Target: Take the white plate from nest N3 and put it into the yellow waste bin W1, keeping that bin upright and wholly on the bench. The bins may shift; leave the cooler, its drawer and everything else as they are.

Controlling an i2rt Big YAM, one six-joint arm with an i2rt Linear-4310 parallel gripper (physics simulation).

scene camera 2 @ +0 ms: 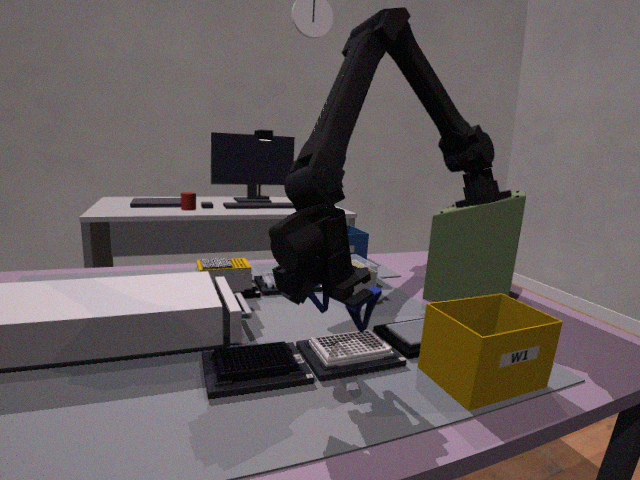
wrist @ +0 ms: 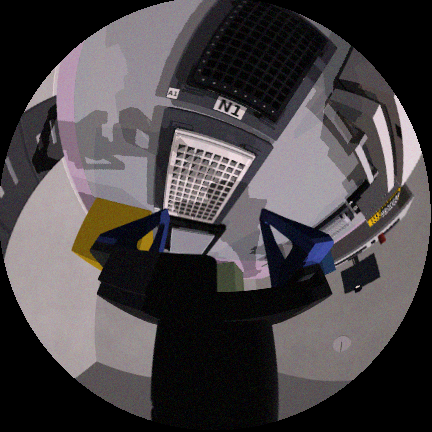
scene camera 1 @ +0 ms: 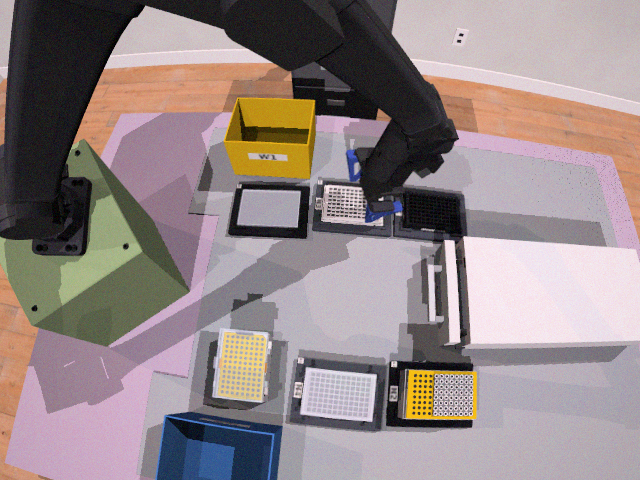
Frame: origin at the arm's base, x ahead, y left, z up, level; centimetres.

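Seen in the pictures: gripper, fingertip midpoint: [scene camera 2: 343, 320] [wrist: 214, 213] [scene camera 1: 360, 200]; arm's base at its link origin: [scene camera 2: 483, 202] [scene camera 1: 64, 217].
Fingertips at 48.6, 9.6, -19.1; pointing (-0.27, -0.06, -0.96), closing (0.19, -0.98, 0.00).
Pixels of each thing's top centre, then the offset from my fingertips to it, as dx, dy, dz. "*": a spot on its surface instead.
- white gridded plate at its top centre: [wrist: 198, 190] [scene camera 2: 350, 343] [scene camera 1: 353, 203] -0.8, +1.8, -3.8
- dark nest at its top centre: [wrist: 199, 185] [scene camera 2: 350, 348] [scene camera 1: 353, 205] -0.8, +1.7, -4.8
- yellow bin W1 at its top centre: [scene camera 2: 493, 312] [scene camera 1: 270, 119] [wrist: 114, 273] -17.1, +18.0, +5.6
- pale plate at its top centre: [scene camera 1: 339, 394] [wrist: 332, 232] -7.2, -36.0, -3.8
- N1 nest with a black plate, surface spot: [wrist: 260, 55] [scene camera 2: 264, 356] [scene camera 1: 426, 209] * +14.8, -0.7, -3.9
- black-framed grey pad at its top centre: [scene camera 2: 423, 329] [scene camera 1: 269, 207] [wrist: 188, 245] -18.5, +2.4, -4.5
- white cooler at a spot on its surface: [scene camera 2: 103, 310] * +37.7, -15.3, +1.9
- yellow rack at its top centre: [scene camera 1: 443, 394] [scene camera 2: 223, 261] [wrist: 385, 210] +10.0, -38.0, +1.2
- yellow-dotted plate at its top centre: [scene camera 1: 239, 364] [scene camera 2: 353, 260] -23.7, -29.9, +0.5
- blue bin at its top centre: [scene camera 1: 212, 467] [scene camera 2: 333, 229] -27.3, -46.1, +5.6
A white gridded plate [scene camera 1: 341, 201] [scene camera 2: 351, 347] [wrist: 210, 180] sits flat in a dark nest [scene camera 1: 330, 227] [scene camera 2: 361, 369] [wrist: 164, 150]; this nest's own label is too small to read. My gripper [scene camera 1: 361, 200] [scene camera 2: 343, 320] [wrist: 214, 213] is open and empty. Its blue fingers hang above the plate, apart from it, one toward each long side. The arm hides part of the plate in scene camera 1. The yellow bin W1 [scene camera 1: 273, 167] [scene camera 2: 516, 382] [wrist: 115, 215] stands upright on the bench. Another pale plate [scene camera 1: 338, 395] sits in a lower nest in scene camera 1.
The N1 nest with a black plate [scene camera 1: 433, 211] [scene camera 2: 255, 360] [wrist: 260, 55] adjoins one side. A black-framed grey pad [scene camera 1: 268, 209] lies on the other. The white cooler [scene camera 1: 547, 289] [scene camera 2: 103, 310] stands nearby. A yellow rack [scene camera 1: 444, 395], yellow-dotted plate [scene camera 1: 241, 366] and blue bin [scene camera 1: 170, 449] also stand there.
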